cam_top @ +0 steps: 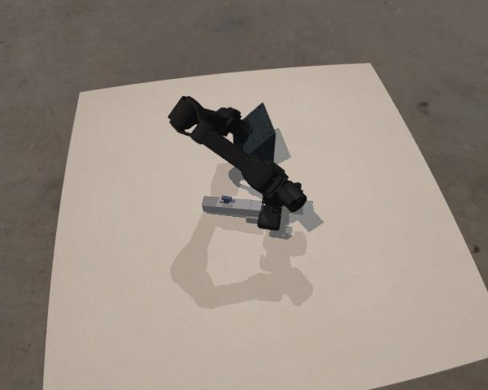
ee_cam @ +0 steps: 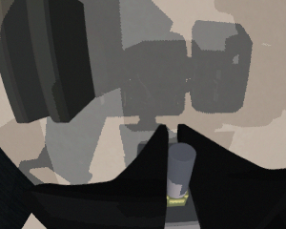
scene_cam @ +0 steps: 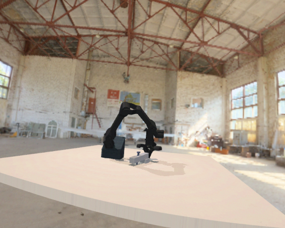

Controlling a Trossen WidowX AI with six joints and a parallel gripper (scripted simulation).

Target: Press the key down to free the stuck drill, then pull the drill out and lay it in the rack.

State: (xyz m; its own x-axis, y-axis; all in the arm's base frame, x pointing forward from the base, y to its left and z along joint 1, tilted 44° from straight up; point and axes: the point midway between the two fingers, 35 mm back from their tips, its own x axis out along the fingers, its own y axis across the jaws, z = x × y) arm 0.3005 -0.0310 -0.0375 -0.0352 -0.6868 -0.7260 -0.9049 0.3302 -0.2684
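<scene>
Right now the drill is 2 cm behind my gripper tip, 5 cm to the right of it and 3 cm above it. The rest, counted from my gripper tip: dark grey rack 5 cm behind, 8 cm to the left; then grey housing block 5 cm behind, 10 cm to the right, 1 cm above; then blue key 6 cm behind, 12 cm to the right, 3 cm above.
</scene>
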